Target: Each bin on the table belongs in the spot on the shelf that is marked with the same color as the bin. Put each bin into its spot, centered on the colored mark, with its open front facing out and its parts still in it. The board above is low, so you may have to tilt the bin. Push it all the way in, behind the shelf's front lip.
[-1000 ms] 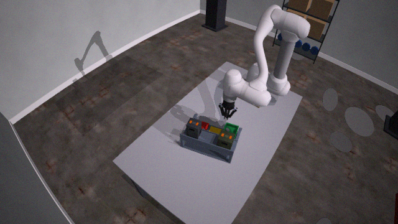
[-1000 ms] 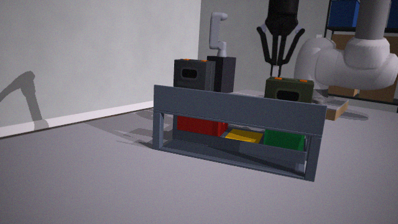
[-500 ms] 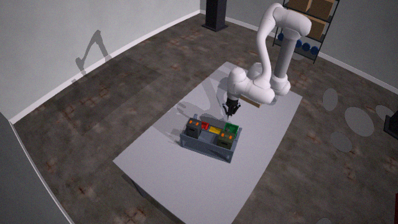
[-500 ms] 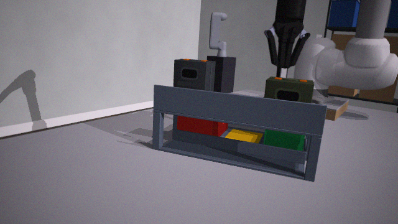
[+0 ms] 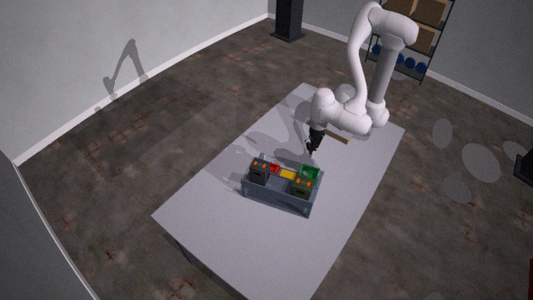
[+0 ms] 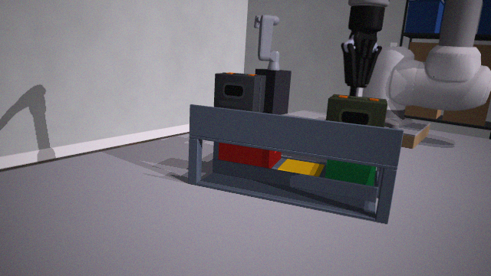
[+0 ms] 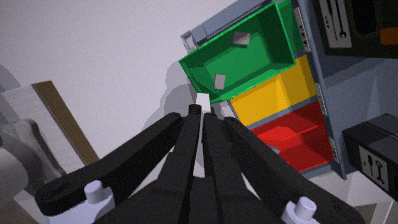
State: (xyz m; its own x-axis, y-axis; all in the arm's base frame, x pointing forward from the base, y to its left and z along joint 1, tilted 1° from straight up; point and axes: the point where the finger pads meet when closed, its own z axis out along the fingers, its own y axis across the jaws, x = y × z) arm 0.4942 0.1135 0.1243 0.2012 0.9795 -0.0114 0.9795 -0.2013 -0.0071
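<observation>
The green bin is 12 cm below my hand, 6 cm ahead of it and 4 cm to the left of it. The rest, counted from my hand: olive box (20 cm ahead, 10 cm to the left, 2 cm below); red bin (20 cm ahead, 15 cm to the right, 13 cm below); dark grey box (28 cm ahead, 12 cm to the right, 1 cm below).
</observation>
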